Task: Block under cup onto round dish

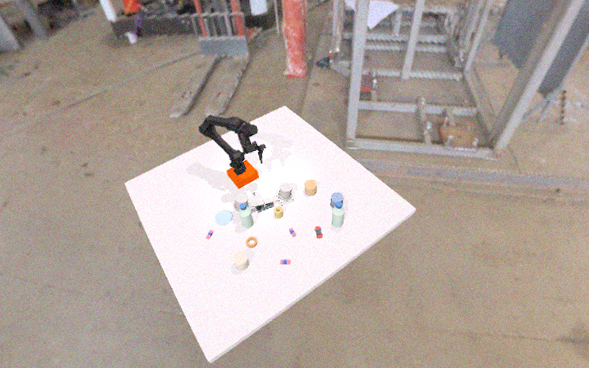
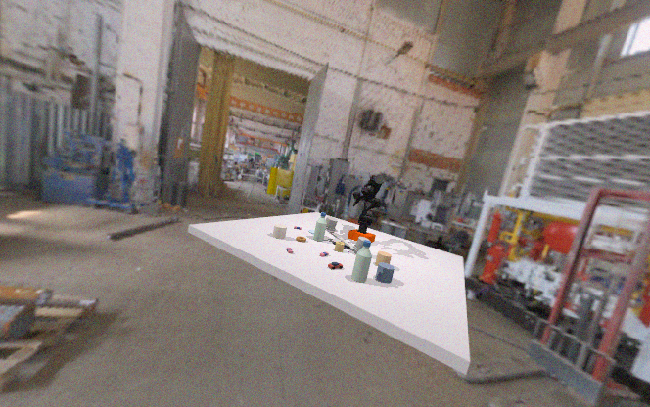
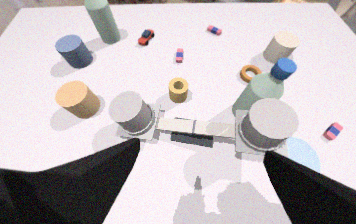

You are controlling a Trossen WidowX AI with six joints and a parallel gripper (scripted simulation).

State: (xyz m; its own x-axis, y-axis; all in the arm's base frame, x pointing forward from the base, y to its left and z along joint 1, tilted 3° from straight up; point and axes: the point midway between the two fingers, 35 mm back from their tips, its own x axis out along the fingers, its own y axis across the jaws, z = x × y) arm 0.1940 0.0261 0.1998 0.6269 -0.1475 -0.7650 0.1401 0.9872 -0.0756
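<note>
Now: the cup 12 cm ahead of my gripper tip, 13 cm to the left of it and 18 cm below it. From my gripper tip the other things lie so: yellow spool (19 cm ahead, 1 cm to the left, 21 cm below); balance (9 cm ahead, 2 cm to the right, 20 cm below); pale green block (12 cm ahead, 11 cm to the left, 19 cm below).
</note>
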